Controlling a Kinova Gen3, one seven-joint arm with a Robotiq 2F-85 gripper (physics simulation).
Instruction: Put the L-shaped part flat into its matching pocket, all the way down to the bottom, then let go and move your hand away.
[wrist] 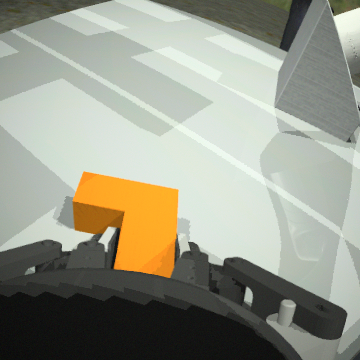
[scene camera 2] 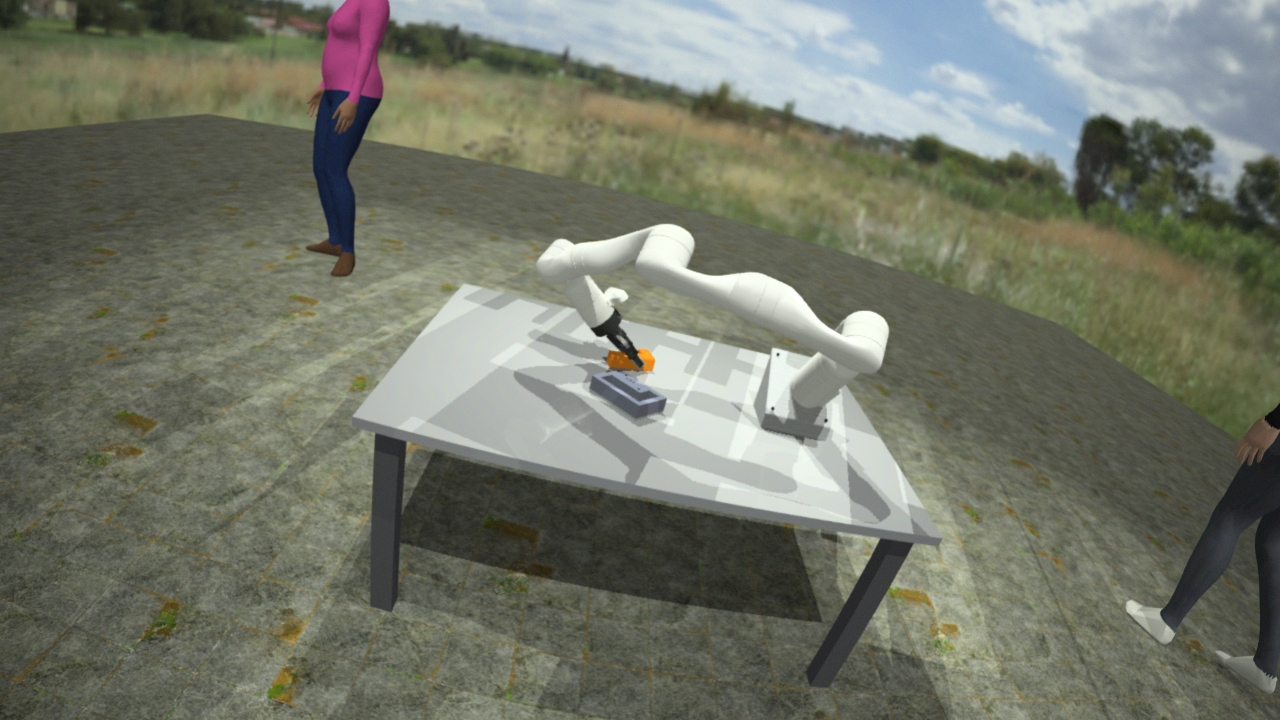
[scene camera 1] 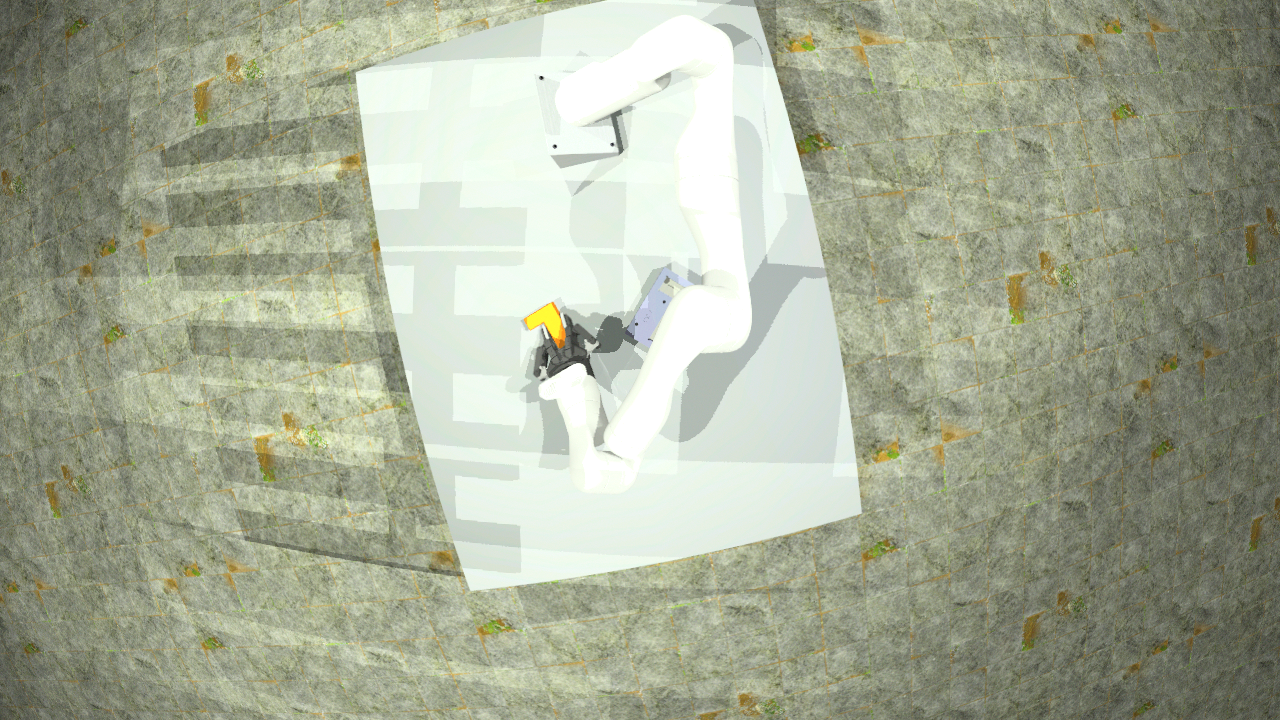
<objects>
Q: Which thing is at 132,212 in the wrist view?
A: An orange L-shaped part.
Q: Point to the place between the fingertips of my gripper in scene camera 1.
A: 554,320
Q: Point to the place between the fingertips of my gripper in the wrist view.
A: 145,245
</objects>
